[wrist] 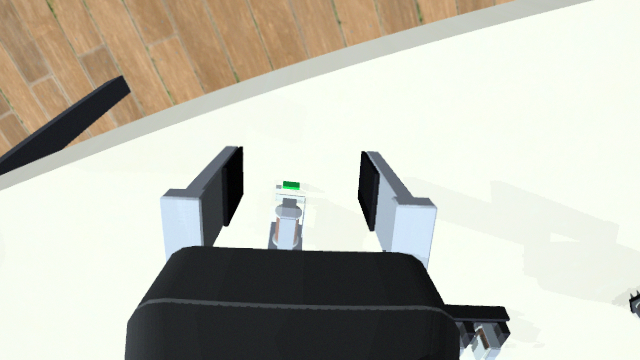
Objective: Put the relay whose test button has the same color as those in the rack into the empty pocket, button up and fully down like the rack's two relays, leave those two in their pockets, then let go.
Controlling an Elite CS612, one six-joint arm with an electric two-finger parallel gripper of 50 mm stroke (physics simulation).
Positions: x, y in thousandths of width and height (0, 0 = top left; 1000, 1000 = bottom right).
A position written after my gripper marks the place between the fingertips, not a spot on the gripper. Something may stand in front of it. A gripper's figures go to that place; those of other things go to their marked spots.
My gripper (471, 479) is 16 cm from the lens. A relay (451, 599): 21 cm from the lens. A rack (730, 871) is 33 cm from the lens. The marked spots on the rack and the relay are 18 cm apart.
